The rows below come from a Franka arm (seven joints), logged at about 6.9 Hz.
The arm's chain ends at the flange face. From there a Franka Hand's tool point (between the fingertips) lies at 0.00 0.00 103.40 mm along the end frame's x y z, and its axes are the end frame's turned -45 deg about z.
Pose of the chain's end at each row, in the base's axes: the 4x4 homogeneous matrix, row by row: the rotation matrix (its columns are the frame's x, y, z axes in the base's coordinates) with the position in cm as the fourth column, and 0 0 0 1 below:
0.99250, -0.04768, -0.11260, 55.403; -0.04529, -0.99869, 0.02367, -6.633; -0.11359, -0.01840, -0.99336, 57.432; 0, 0, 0, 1
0.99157, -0.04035, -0.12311, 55.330; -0.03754, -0.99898, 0.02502, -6.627; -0.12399, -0.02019, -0.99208, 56.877; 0, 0, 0, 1
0.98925, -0.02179, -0.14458, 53.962; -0.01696, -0.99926, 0.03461, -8.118; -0.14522, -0.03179, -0.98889, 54.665; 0, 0, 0, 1
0.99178, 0.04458, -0.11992, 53.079; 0.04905, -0.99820, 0.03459, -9.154; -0.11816, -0.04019, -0.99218, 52.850; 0, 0, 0, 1
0.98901, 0.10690, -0.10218, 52.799; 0.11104, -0.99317, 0.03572, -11.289; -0.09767, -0.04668, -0.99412, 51.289; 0, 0, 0, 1
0.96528, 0.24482, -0.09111, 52.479; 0.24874, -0.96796, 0.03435, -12.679; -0.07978, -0.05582, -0.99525, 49.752; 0, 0, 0, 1
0.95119, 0.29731, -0.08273, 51.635; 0.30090, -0.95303, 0.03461, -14.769; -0.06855, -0.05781, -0.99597, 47.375; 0, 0, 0, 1
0.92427, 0.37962, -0.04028, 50.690; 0.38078, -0.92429, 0.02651, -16.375; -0.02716, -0.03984, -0.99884, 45.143; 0, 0, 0, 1
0.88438, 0.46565, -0.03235, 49.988; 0.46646, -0.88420, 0.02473, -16.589; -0.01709, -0.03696, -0.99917, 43.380; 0, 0, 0, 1
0.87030, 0.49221, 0.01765, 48.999; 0.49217, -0.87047, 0.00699, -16.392; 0.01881, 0.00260, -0.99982, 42.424; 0, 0, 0, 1
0.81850, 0.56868, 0.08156, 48.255; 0.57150, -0.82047, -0.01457, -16.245; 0.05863, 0.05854, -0.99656, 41.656; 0, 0, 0, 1
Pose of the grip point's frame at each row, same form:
0.73552, 0.66809, -0.11260, 54.239; 0.67416, -0.73821, 0.02367, -6.388; -0.06731, -0.09333, -0.99336, 47.161; 0, 0, 0, 1
0.72968, 0.67261, -0.12311, 54.057; 0.67984, -0.73293, 0.02502, -6.368; -0.07340, -0.10195, -0.99208, 46.619; 0, 0, 0, 1
0.71491, 0.68410, -0.14458, 52.467; 0.69459, -0.71858, 0.03461, -7.760; -0.08021, -0.12516, -0.98889, 44.440; 0, 0, 0, 1
0.66977, 0.73282, -0.11992, 51.839; 0.74052, -0.67115, 0.03459, -8.796; -0.05513, -0.11197, -0.99218, 42.591; 0, 0, 0, 1
0.62375, 0.77493, -0.10218, 51.742; 0.78079, -0.62376, 0.03572, -10.920; -0.03606, -0.10207, -0.99412, 41.010; 0, 0, 0, 1
0.50944, 0.85567, -0.09111, 51.537; 0.86034, -0.50857, 0.03435, -12.324; -0.01694, -0.09588, -0.99525, 39.461; 0, 0, 0, 1
0.46236, 0.88282, -0.08273, 50.780; 0.88666, -0.46113, 0.03461, -14.411; -0.00759, -0.08935, -0.99597, 37.077; 0, 0, 0, 1
0.38513, 0.92199, -0.04028, 50.274; 0.92282, -0.38432, 0.02651, -16.101; 0.00897, -0.04738, -0.99884, 34.815; 0, 0, 0, 1
0.29609, 0.95462, -0.03235, 49.654; 0.95506, -0.29539, 0.02473, -16.333; 0.01405, -0.03822, -0.99917, 33.049; 0, 0, 0, 1
0.26735, 0.96344, 0.01765, 49.182; 0.96353, -0.26750, 0.00699, -16.320; 0.01146, 0.01514, -0.99982, 32.086; 0, 0, 0, 1
0.17665, 0.98088, 0.08156, 49.098; 0.98427, -0.17605, -0.01457, -16.396; 0.00006, 0.08285, -0.99656, 31.352; 0, 0, 0, 1

